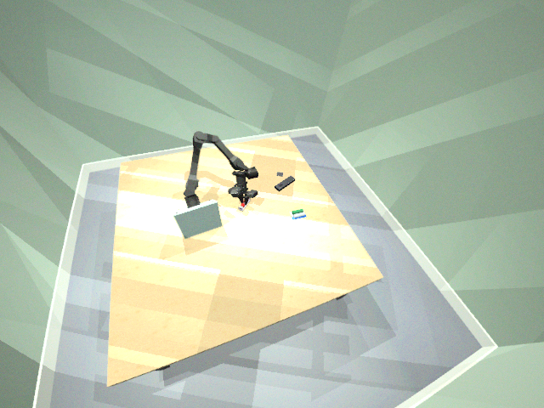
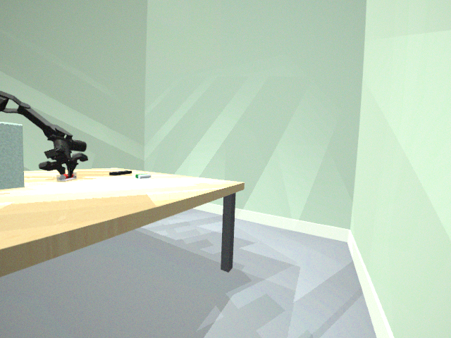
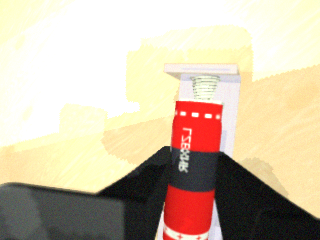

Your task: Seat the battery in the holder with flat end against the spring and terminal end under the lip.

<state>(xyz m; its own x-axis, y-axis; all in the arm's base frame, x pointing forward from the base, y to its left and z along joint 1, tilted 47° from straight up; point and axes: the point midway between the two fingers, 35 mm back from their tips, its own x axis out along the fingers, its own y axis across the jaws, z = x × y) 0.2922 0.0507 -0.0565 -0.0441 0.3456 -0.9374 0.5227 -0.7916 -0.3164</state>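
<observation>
The red battery lies 1 cm to the left of my gripper tip and 1 cm above it. The rest, counted from my gripper tip: black bar: 33 cm ahead, 5 cm to the left.
</observation>
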